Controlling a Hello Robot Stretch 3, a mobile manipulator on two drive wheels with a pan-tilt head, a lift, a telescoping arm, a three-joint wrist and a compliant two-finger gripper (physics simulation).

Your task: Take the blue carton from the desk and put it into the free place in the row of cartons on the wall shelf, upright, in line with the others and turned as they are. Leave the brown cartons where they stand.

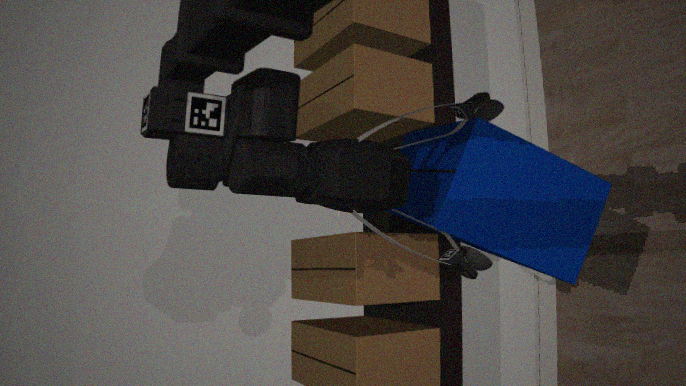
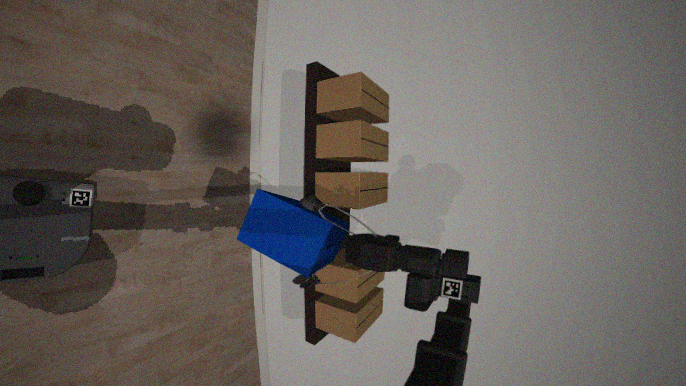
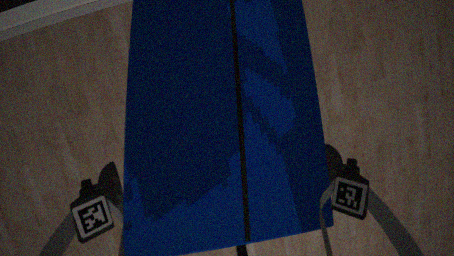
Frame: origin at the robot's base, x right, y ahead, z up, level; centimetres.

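Where they show: gripper, fingertip midpoint: (image 1: 491, 184) (image 2: 298, 240); robot's base at its link origin: (image 2: 30, 192).
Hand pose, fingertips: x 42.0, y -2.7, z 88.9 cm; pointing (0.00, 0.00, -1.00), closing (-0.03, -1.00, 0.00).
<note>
Each offset is from my fingertips to the top centre of the thing. "*": to the spot under its first point. Level surfaces: height alone.
My gripper (image 1: 474, 185) (image 2: 308, 241) (image 3: 223, 172) points down and is shut on the blue carton (image 1: 525, 200) (image 2: 290, 235) (image 3: 200, 110), one fingertip on each side near its upper end. The carton hangs in front of the wall shelf {* dx +27.3, dy +26.9, dz -22.1 cm} (image 1: 451, 340) (image 2: 311, 125), its lower end below the board. It looks slanted against the brown cartons. The free place lies behind the hand and carton, between one brown carton {dx +46.5, dy -17.3, dz -1.9 cm} (image 1: 395, 95) and another brown carton {dx +42.0, dy +15.5, dz -1.9 cm} (image 1: 397, 267) (image 2: 339, 190); most of it is hidden. The desk does not show.
More brown cartons stand along the shelf, one {dx +39.7, dy +32.2, dz -1.9 cm} (image 1: 395, 355) (image 2: 339, 142) beside the gap's neighbour, others at the two ends {* dx +25.3, dy +44.8, dz -9.8 cm} (image 2: 340, 97) {* dx +36.0, dy -32.9, dz -10.1 cm} (image 2: 336, 317). The wall (image 1: 90, 200) (image 2: 550, 125) is behind. My base (image 2: 45, 225) stands on the wooden floor {dz -88.9 cm} (image 2: 165, 45) below.
</note>
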